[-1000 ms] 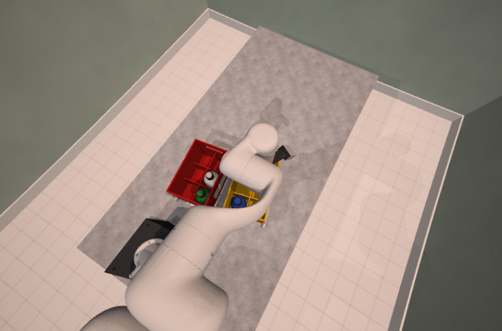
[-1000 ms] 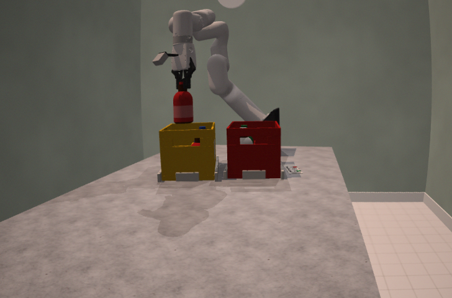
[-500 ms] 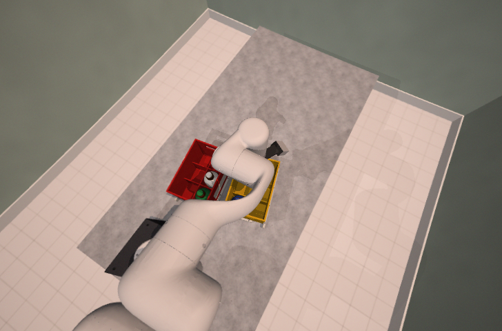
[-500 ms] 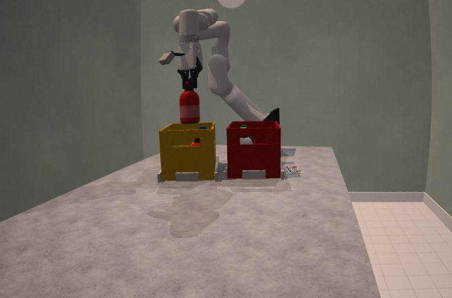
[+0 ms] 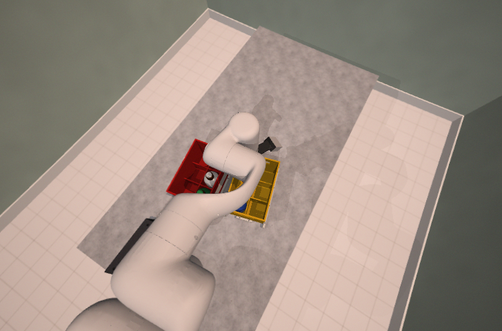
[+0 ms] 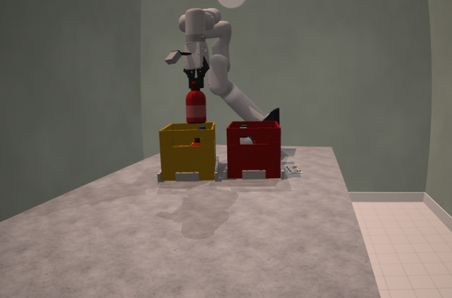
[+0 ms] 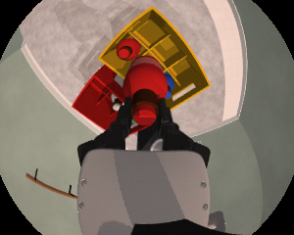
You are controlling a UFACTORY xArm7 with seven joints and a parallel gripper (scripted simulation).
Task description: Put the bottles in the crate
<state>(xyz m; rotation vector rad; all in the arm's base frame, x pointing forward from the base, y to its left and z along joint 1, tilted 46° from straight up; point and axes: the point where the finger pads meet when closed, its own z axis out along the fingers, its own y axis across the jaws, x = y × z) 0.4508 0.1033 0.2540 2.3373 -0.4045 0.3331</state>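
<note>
My gripper is now 250 mm above the white bottle, 150 mm to the right of it and 100 mm past it. Also, from my hand: blue bottle: 250 mm below, 110 mm behind, 30 mm to the right; then green-labelled bottle: 250 mm below, 180 mm behind, 120 mm to the left; then yellow crate: 250 mm below, 40 mm to the right, 10 mm behind.
</note>
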